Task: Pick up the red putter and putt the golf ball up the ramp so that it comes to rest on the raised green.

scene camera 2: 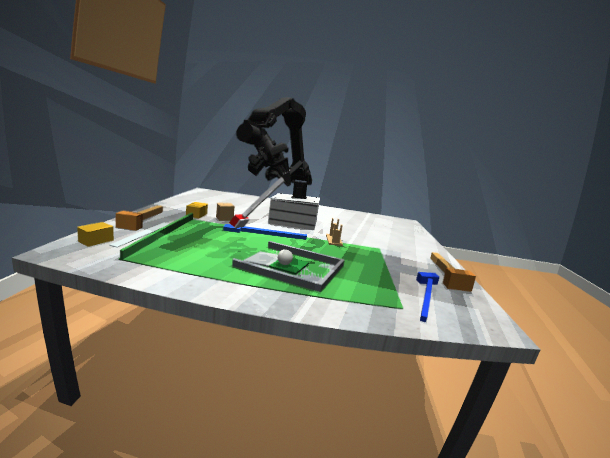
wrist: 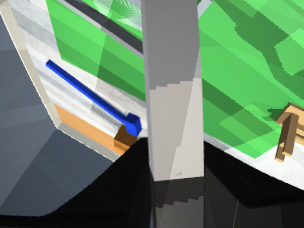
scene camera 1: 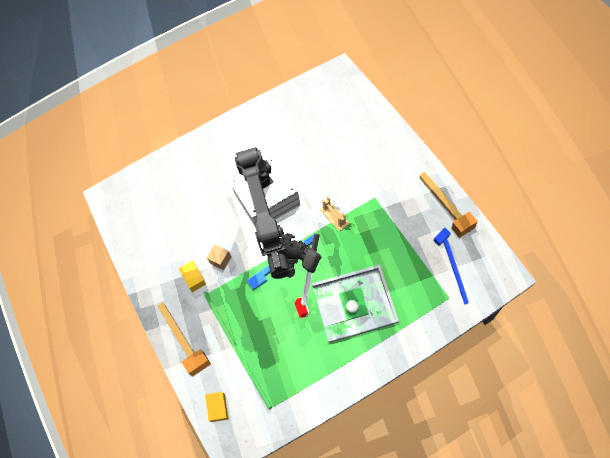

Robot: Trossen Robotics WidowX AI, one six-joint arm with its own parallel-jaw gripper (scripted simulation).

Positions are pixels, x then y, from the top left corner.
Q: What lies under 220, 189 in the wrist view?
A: My gripper.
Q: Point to a wooden mallet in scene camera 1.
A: At 197, 361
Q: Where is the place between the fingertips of my gripper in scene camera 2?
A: At 289, 184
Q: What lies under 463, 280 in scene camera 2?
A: A wooden mallet.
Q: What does my gripper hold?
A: A red putter.
